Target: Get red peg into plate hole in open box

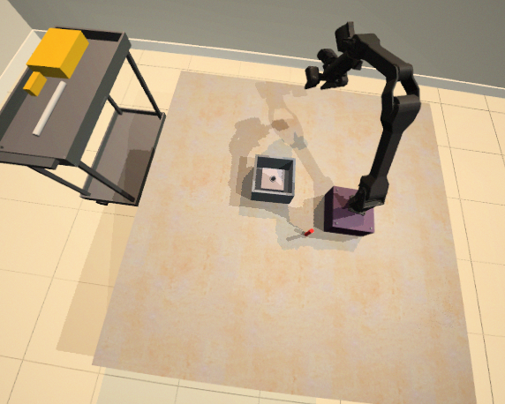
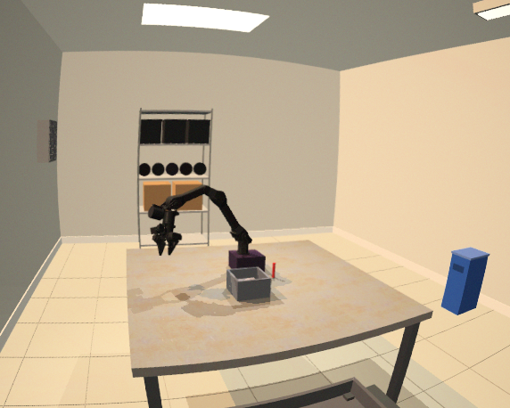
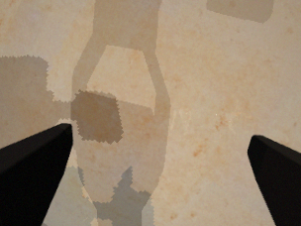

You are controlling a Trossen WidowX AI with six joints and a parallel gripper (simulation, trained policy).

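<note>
Right now the red peg is 55 cm to the left of my gripper tip, 13 cm below it and 13 cm behind it. From my gripper tip the other things lie so: grey box (39 cm to the left, 14 cm below, 5 cm ahead).
</note>
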